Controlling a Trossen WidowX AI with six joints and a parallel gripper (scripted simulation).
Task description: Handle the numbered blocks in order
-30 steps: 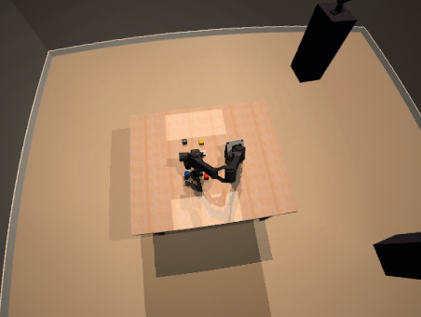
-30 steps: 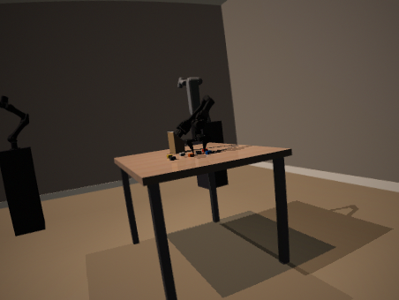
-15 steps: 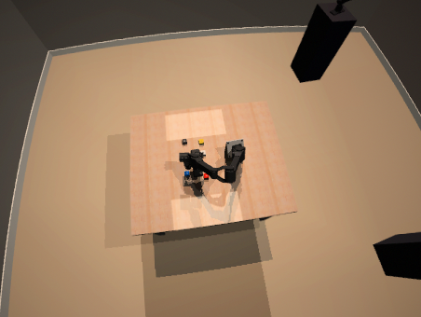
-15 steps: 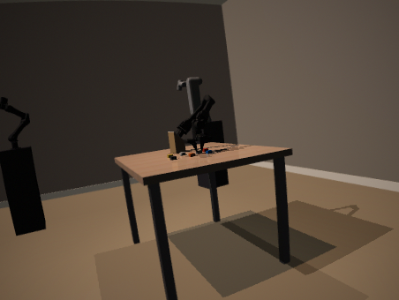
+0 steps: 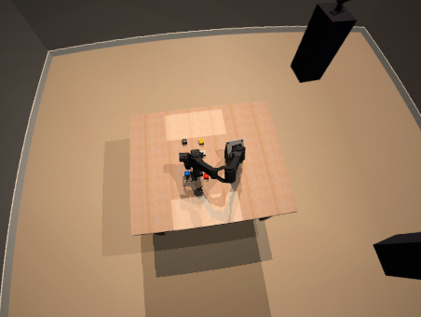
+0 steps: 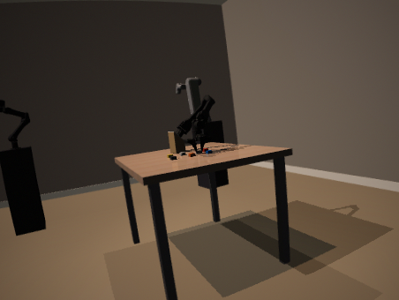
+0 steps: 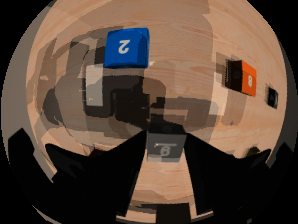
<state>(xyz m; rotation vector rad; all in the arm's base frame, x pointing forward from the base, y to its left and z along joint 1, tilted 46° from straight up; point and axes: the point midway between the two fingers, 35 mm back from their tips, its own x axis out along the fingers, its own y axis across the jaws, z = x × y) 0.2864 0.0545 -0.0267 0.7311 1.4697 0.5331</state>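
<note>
Right now the grey block is 1 cm behind my gripper tip. Round my gripper tip: orange block: 9 cm to the right, 6 cm ahead; red block: 8 cm to the left, 5 cm behind; blue block: 8 cm ahead, 3 cm to the left.
</note>
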